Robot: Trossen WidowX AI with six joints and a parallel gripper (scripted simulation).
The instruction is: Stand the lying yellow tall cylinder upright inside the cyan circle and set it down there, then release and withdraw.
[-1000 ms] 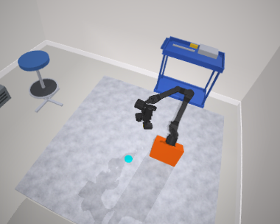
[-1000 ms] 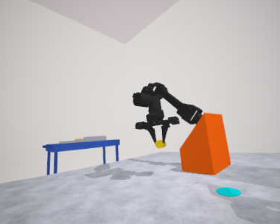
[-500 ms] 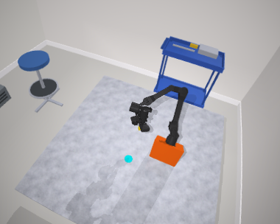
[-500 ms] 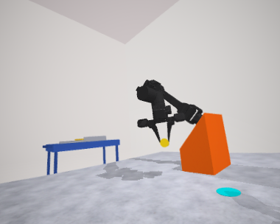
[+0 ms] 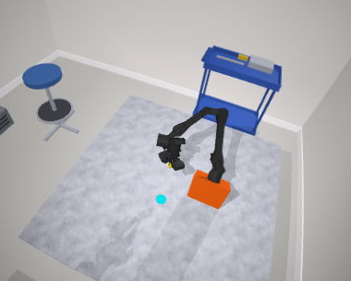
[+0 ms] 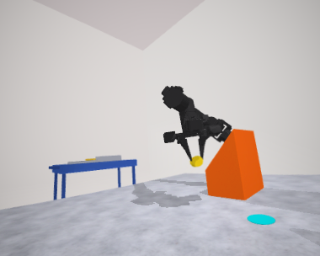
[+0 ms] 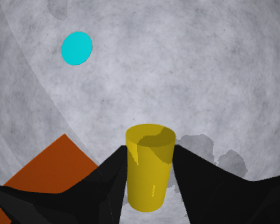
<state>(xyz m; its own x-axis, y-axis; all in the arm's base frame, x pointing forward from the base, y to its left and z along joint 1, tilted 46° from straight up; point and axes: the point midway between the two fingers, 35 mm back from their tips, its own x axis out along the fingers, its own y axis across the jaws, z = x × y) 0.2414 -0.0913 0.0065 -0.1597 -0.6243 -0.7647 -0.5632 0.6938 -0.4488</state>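
Right now the cyan circle is 160 mm to the left of my gripper tip, 150 mm below it and 10 mm ahead of it. The rest, counted from my gripper tip: yellow tall cylinder: 20 mm behind, 10 mm to the right.
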